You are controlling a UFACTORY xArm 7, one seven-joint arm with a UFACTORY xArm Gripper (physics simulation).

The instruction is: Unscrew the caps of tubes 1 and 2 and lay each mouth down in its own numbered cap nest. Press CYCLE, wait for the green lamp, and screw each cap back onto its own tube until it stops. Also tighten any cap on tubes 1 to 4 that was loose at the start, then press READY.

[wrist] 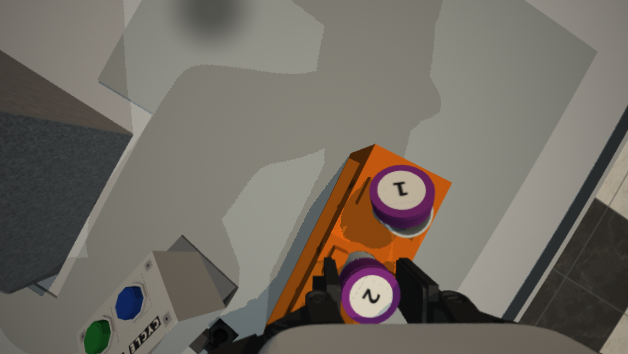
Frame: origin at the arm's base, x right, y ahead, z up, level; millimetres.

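Seen in the pictures: gripper, fingertip midpoint: (364, 279).
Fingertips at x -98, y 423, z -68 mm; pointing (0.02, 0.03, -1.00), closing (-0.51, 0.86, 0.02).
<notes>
Pixels of each thing's middle, then the offset from my fingertips to it. "pt": a spot on its surface instead.
- orange rack, surface spot: (384, 156) pt dx -77, dy -30, dz -8 mm
- purple cap marked 1, body centre: (400, 195) dx -58, dy -16, dz +16 mm
- purple cap marked 2, body centre: (367, 289) dx +0, dy -1, dz +14 mm
- button box, body centre: (152, 320) dx +161, dy -123, dz -61 mm
- blue button, body centre: (132, 302) dx +134, dy -140, dz -39 mm
- green button, body centre: (100, 336) dx +178, dy -150, dz -39 mm
- small black part, surface spot: (220, 335) pt dx +172, dy -57, dz -99 mm
The orange rack (384, 156) runs from the centre right down to the bottom of the view. A purple cap marked 1 (401, 190) sits on its tube (417, 231) near the rack's far end. A purple cap marked 2 (371, 296) is between my gripper's black fingers. My gripper (364, 279) is open around cap 2, with a narrow gap on each side. Part of tube 2 shows behind its cap; the rest is hidden. The button box (195, 285), with a blue button (129, 303), a green button (97, 337) and the label CYCLE, is at the lower left. Tubes 3 and 4 and the cap nests do not show.
A large dark grey block (50, 200) stands at the left edge. A small black part (220, 335) is between the button box and the rack. The table's dark edge (570, 207) runs along the right, with checkered floor beyond it. Shadows cross the table.
</notes>
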